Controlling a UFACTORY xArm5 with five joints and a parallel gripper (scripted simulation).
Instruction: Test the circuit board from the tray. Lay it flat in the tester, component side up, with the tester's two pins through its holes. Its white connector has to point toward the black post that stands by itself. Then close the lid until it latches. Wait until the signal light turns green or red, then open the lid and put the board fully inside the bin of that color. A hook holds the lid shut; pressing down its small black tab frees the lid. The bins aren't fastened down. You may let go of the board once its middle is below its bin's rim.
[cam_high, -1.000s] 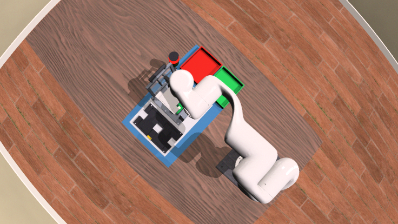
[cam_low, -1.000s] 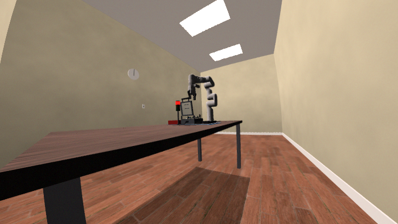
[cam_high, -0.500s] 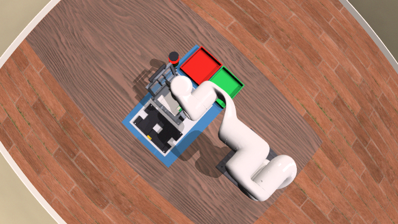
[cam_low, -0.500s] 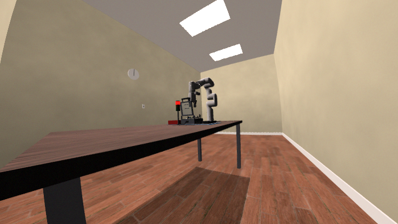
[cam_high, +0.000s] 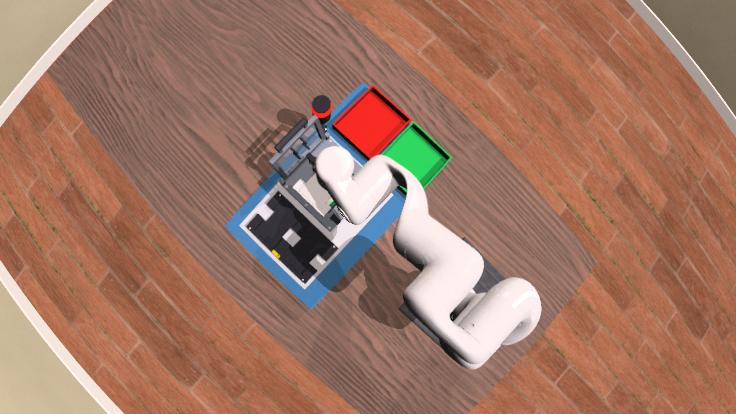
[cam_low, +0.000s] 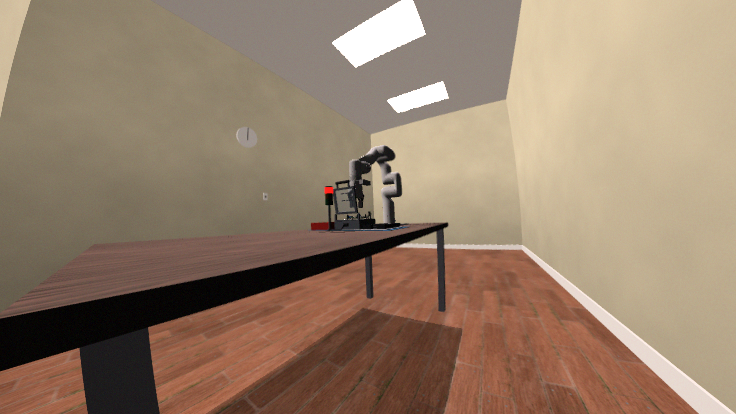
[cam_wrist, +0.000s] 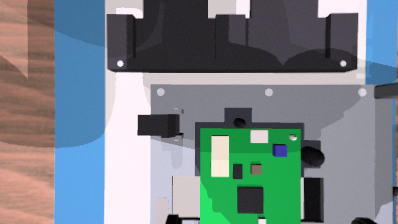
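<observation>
Now: hand 70 mm above the green circuit board. From my hand the other things lie so: green bin 110 mm behind, 200 mm to the right, 130 mm below; then tester lid 120 mm ahead, 40 mm above; then red bin 40 mm ahead, 200 mm to the right, 130 mm below.
</observation>
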